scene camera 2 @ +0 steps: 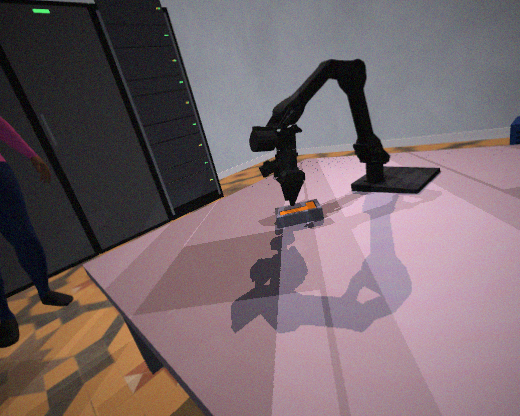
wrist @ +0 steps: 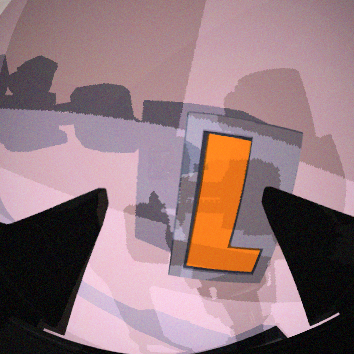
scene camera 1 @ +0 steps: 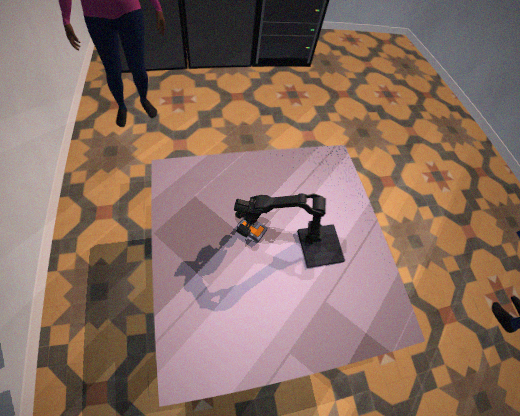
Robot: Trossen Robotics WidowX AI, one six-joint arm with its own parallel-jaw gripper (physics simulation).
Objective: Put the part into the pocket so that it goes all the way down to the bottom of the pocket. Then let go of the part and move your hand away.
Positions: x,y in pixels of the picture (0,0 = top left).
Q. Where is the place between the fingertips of my gripper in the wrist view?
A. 186,195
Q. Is my gripper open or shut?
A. Open.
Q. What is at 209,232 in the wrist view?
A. An orange block.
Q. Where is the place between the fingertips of my gripper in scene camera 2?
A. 289,203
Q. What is my gripper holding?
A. Nothing.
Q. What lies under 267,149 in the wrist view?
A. A grey pocket block.
